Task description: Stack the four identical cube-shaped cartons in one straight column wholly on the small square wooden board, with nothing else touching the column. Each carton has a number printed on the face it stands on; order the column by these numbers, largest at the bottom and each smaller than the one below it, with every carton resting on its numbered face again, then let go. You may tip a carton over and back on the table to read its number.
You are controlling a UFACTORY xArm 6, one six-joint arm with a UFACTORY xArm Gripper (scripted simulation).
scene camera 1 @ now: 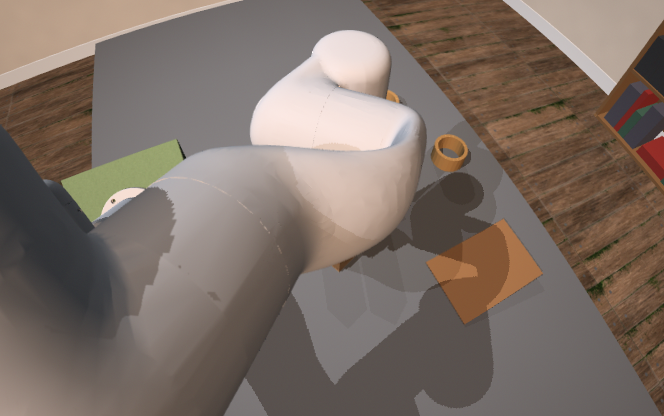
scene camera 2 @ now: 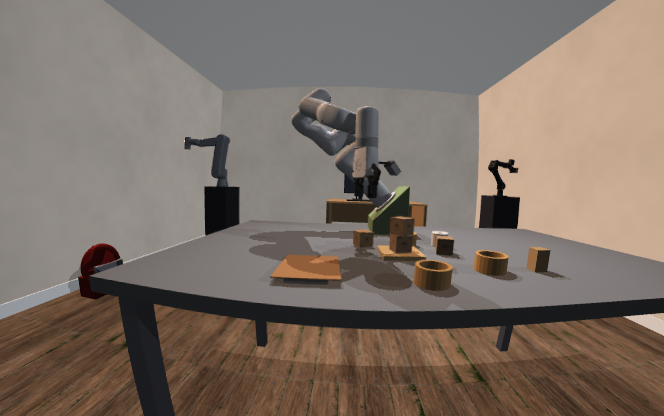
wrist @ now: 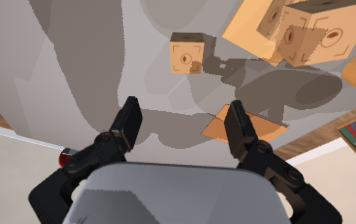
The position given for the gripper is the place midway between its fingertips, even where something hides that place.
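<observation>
The gripper (scene camera 2: 365, 197) is visible, and it appears in the wrist view as well (wrist: 183, 109). A carton (wrist: 186, 48) can also be seen.
</observation>
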